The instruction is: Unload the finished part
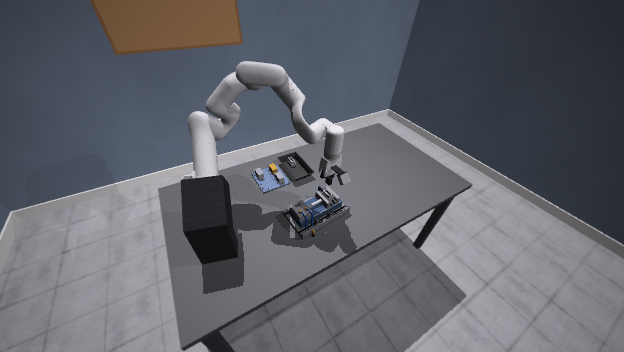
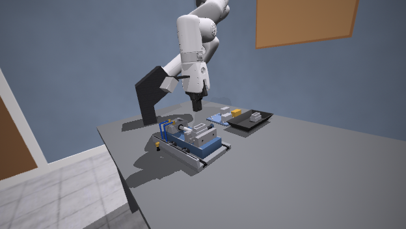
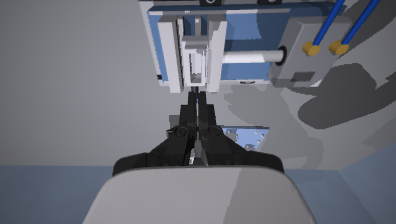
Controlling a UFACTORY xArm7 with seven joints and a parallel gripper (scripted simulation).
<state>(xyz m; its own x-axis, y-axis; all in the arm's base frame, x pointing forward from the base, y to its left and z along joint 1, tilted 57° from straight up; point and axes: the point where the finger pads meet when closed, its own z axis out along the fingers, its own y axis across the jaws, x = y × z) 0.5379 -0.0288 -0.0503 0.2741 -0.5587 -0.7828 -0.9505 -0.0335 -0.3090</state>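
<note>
My gripper is now 8 cm past the steel rod, 2 cm to the left of it and 12 cm above it. Round my hand: brass block (21 cm behind, 36 cm to the left, 17 cm below); vise (6 cm behind, 2 cm to the right, 16 cm below).
</note>
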